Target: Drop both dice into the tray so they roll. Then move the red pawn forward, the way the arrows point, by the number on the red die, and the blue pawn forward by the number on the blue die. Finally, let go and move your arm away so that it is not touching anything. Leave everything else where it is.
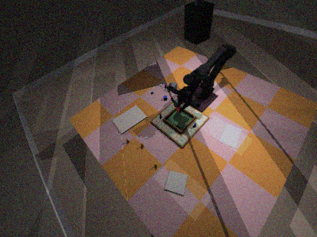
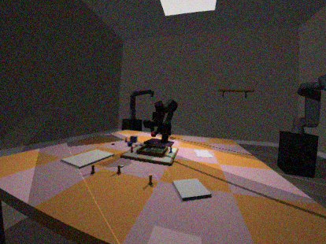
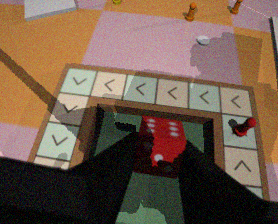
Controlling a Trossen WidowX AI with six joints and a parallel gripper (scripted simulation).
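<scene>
The red pawn is 100 mm to the right of my gripper tip, 90 mm below it and 80 mm ahead of it. Round my gripper tip: white card 270 mm ahead, 230 mm to the right, 120 mm below; then blue pawn 100 mm to the left, 90 mm below, 50 mm behind; then green tray 110 mm below.
</scene>
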